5 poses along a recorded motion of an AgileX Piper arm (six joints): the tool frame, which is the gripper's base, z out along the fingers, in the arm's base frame.
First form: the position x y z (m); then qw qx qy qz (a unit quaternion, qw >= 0).
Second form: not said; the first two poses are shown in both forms.
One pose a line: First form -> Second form
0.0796 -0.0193 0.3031 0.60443 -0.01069 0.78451 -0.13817 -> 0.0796 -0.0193 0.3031 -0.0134 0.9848 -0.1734 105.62
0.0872 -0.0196 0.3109 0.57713 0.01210 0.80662 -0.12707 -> 0.0872 -0.0196 0.3109 0.0148 0.9877 -0.1556 109.50
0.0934 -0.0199 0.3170 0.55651 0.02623 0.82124 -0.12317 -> 0.0934 -0.0199 0.3170 0.0316 0.9884 -0.1482 112.37
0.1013 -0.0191 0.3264 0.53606 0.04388 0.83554 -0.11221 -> 0.1013 -0.0191 0.3264 0.0520 0.9898 -0.1329 115.17
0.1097 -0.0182 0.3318 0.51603 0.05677 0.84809 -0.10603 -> 0.1097 -0.0182 0.3318 0.0663 0.9901 -0.1238 117.87
